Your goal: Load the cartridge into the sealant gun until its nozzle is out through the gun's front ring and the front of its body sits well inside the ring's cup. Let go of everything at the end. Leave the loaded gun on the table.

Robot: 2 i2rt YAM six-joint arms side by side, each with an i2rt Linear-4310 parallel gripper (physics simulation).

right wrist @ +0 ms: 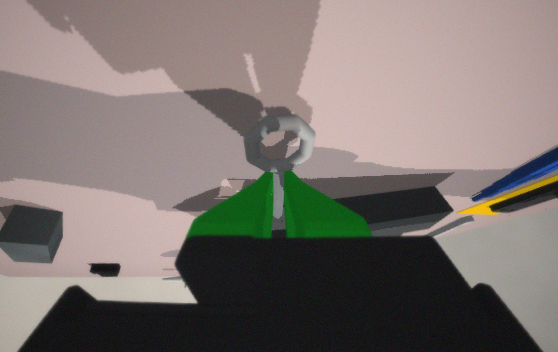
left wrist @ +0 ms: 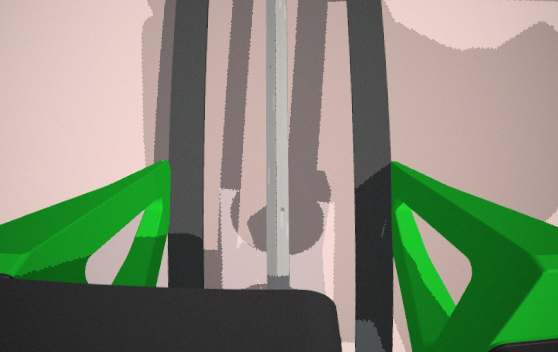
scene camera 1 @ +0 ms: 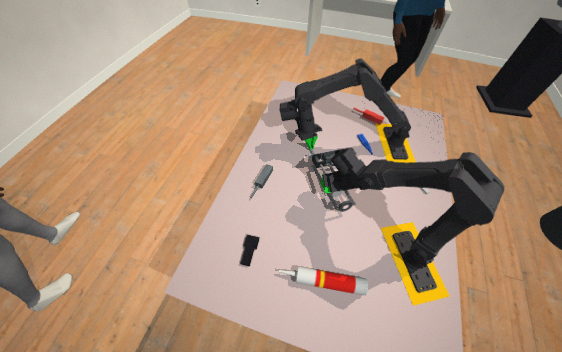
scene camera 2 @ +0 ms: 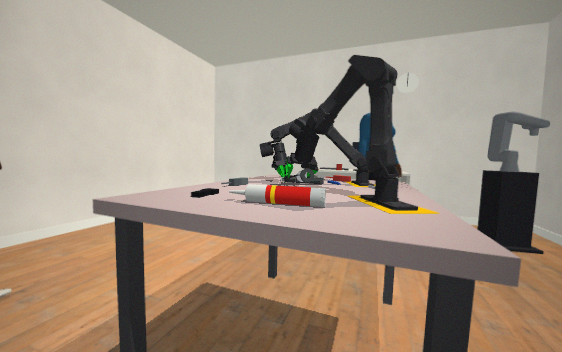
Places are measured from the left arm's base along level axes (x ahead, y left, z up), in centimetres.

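Pixels of known places: left gripper, between the fingertips: [left wrist: 278,175] [scene camera 1: 330,182]; right gripper, between the fingertips: [right wrist: 278,175] [scene camera 1: 311,149]; left arm's base, origin of its link: [scene camera 1: 413,260] [scene camera 2: 385,203]; right arm's base, origin of its link: [scene camera 1: 394,143] [scene camera 2: 361,184].
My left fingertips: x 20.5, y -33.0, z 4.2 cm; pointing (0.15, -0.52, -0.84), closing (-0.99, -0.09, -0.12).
For each thing: its middle in the pictures, then the offset to it from my left fingertips. "pt": a spot on its surface instead.
- red cartridge, middle of its body: [scene camera 2: 275,194] [scene camera 1: 321,279] dx +12.5, dy +33.4, dz -1.8 cm
- grey rod, a spot on its surface: [left wrist: 277,125] pt dx +0.1, dy -1.8, dz +0.5 cm
- grey tool, middle of its body: [right wrist: 38,245] [scene camera 1: 260,181] [scene camera 2: 234,182] dx +26.6, dy -6.7, dz -2.7 cm
- black block, middle of its body: [right wrist: 108,270] [scene camera 2: 204,192] [scene camera 1: 249,250] dx +34.0, dy +20.0, dz -3.5 cm
- blue tool, middle of its body: [right wrist: 526,174] [scene camera 1: 365,144] dx -23.7, dy -19.7, dz -3.7 cm
- red tool, middle of its body: [scene camera 1: 367,114] [scene camera 2: 337,178] dx -31.7, dy -38.1, dz -2.7 cm
The white and red cartridge [scene camera 1: 332,281] [scene camera 2: 295,195] lies on its side on the table, nozzle to the picture's left, apart from the gun. The dark open-framed sealant gun [scene camera 1: 339,207] [left wrist: 187,100] appears slightly above the table. My left gripper [left wrist: 278,175] is shut across its two side rails; the grey rod [left wrist: 277,125] runs between them. In scene camera 1 the left arm covers much of the gun. My right gripper [scene camera 1: 312,149] [right wrist: 278,175] is shut on the rod's stem, just behind its pull ring [right wrist: 251,146]. The cartridge does not show in the wrist views.
A grey tool [scene camera 1: 263,176] and a black block [scene camera 1: 249,250] [scene camera 2: 205,192] lie towards the picture's left. A blue tool [scene camera 1: 364,143] and a red tool [scene camera 1: 371,116] lie near the right arm's base. The yellow base plates [scene camera 1: 404,231] stand at the table's right side.
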